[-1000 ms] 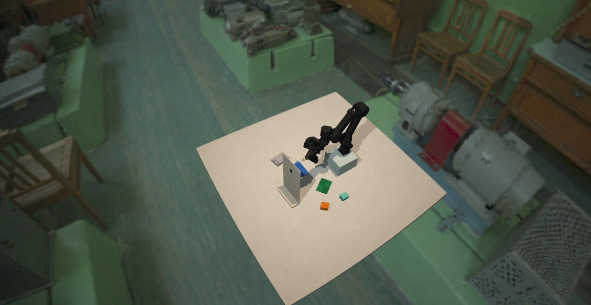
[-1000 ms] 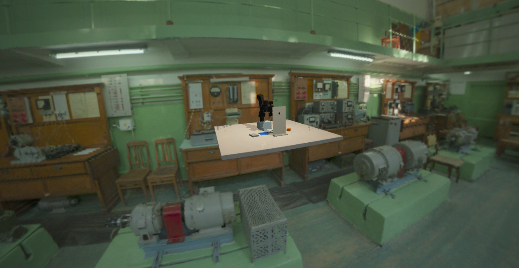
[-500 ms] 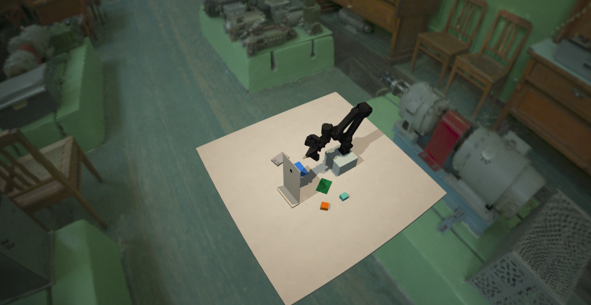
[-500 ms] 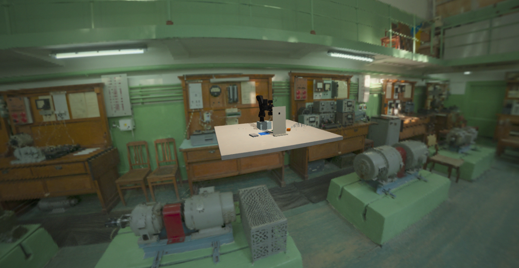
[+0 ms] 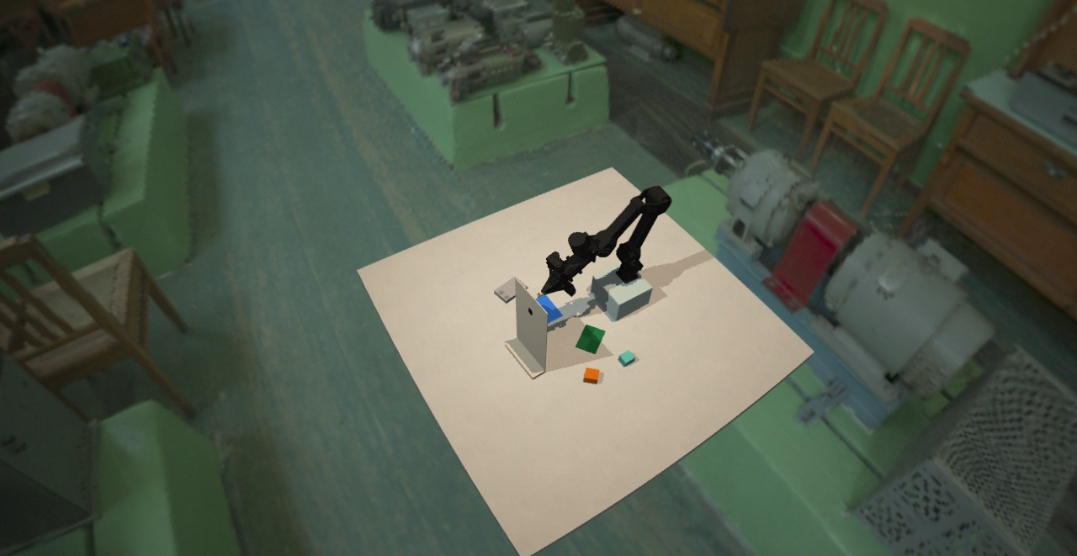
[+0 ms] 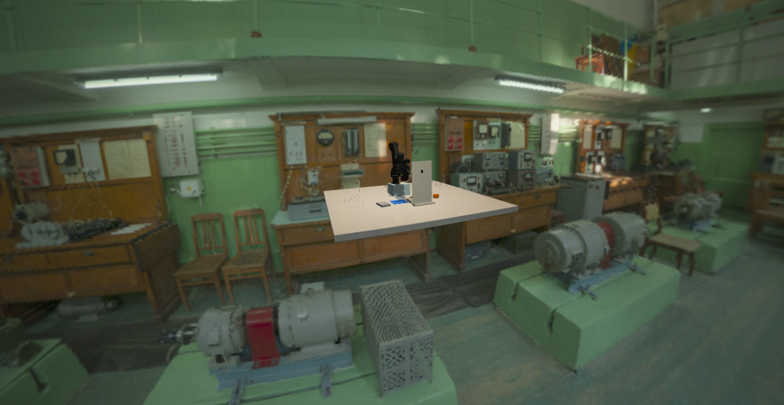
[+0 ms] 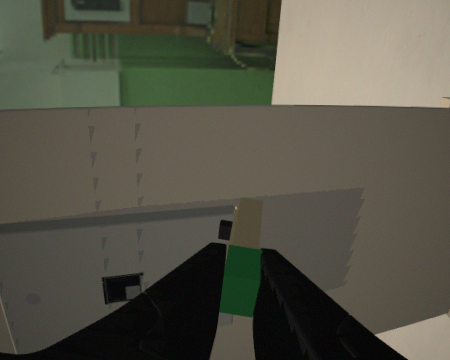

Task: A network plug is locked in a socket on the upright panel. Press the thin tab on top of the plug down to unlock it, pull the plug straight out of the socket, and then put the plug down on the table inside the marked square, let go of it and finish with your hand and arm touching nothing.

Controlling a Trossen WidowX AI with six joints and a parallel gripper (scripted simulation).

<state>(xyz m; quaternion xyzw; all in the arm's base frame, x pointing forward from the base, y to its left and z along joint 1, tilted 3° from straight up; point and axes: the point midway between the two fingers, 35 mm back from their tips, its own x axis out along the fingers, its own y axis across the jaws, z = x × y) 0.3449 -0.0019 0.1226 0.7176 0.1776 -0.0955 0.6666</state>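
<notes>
My gripper tip is now 22 cm above the blue square, 8 cm to the left of it and 5 cm past it. The rest, counted from my gripper tip: green square: 22 cm below, 14 cm behind, 11 cm to the left; upright grey panel: 9 cm ahead, 7 cm to the left, 7 cm below; plug: 1 cm ahead.
</notes>
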